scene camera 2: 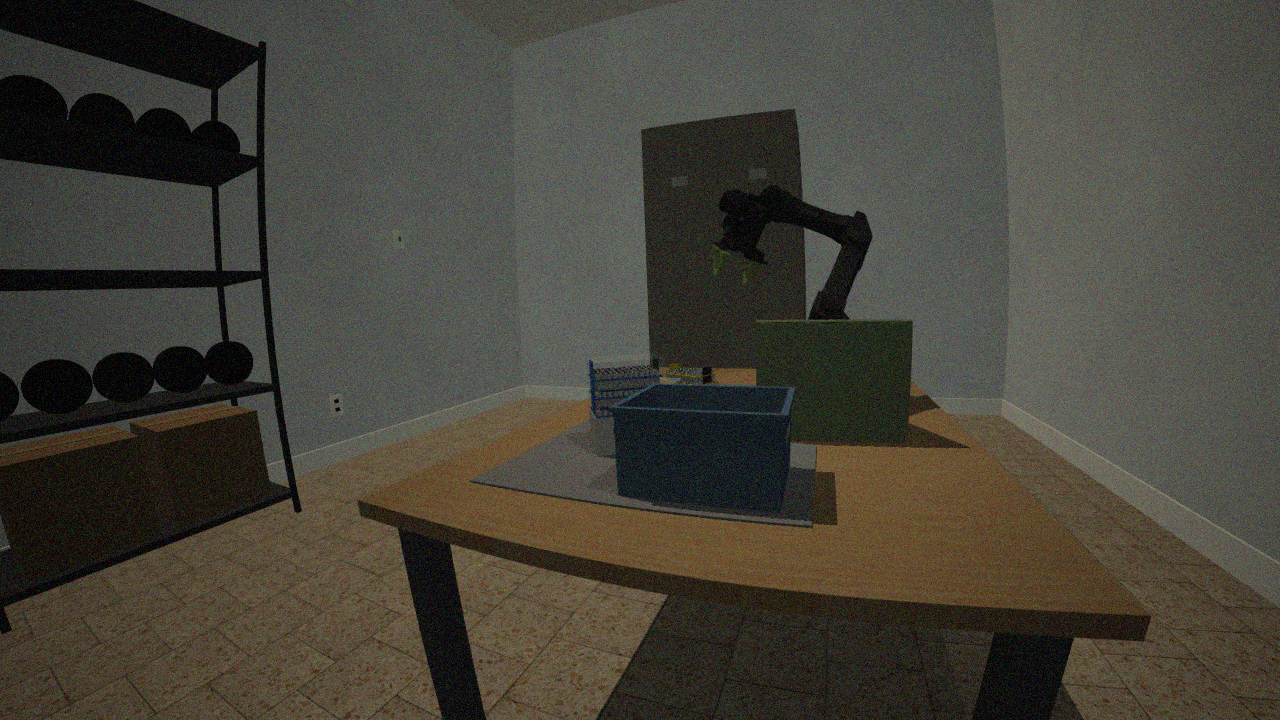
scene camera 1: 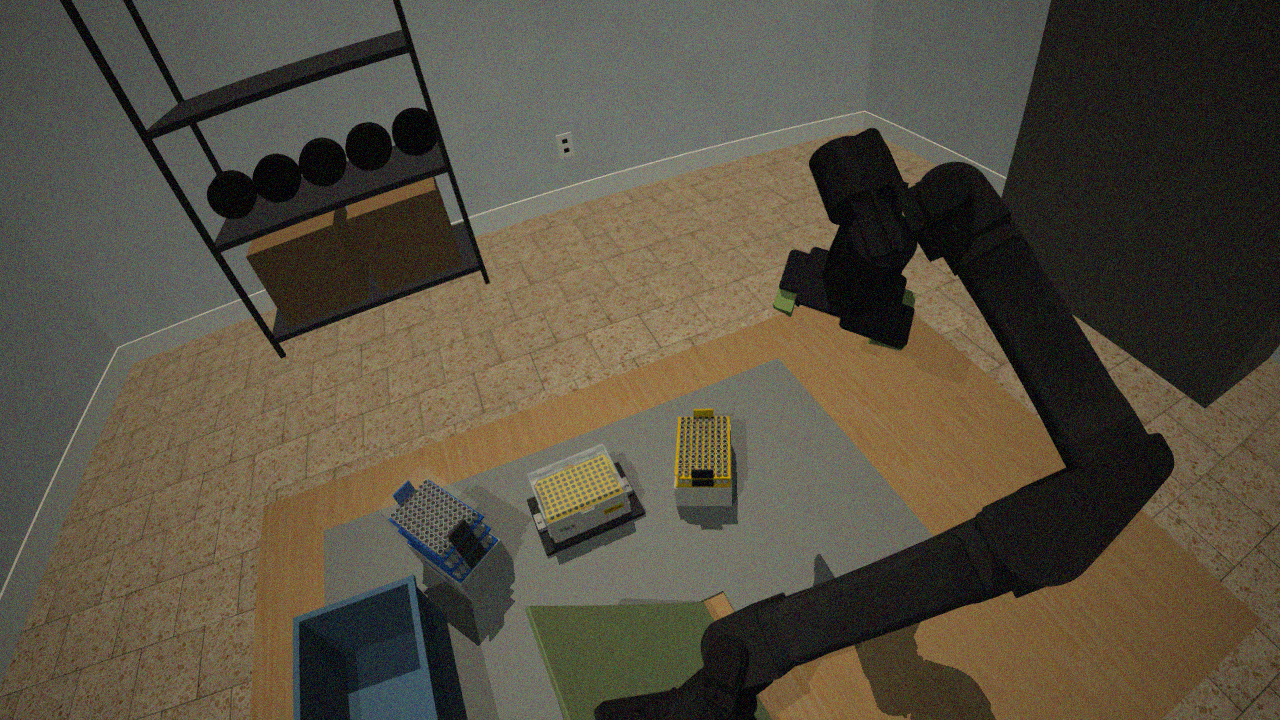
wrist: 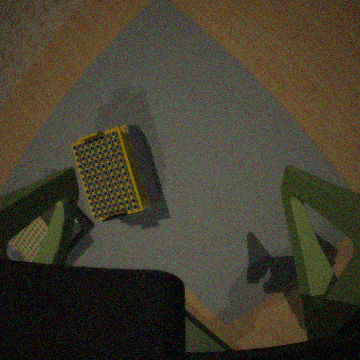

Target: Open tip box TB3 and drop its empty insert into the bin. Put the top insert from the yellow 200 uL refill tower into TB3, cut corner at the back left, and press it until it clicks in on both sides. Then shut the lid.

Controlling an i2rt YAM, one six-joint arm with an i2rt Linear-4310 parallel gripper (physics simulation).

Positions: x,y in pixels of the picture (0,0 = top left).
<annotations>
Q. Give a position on a tip insert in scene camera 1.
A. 703,442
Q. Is my gripper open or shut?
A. Open.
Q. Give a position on a lid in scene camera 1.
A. At 577,483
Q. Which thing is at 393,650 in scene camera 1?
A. A blue bin.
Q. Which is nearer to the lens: the lid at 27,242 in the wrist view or the tip insert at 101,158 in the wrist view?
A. The tip insert.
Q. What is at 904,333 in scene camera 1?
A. My gripper.
</annotations>
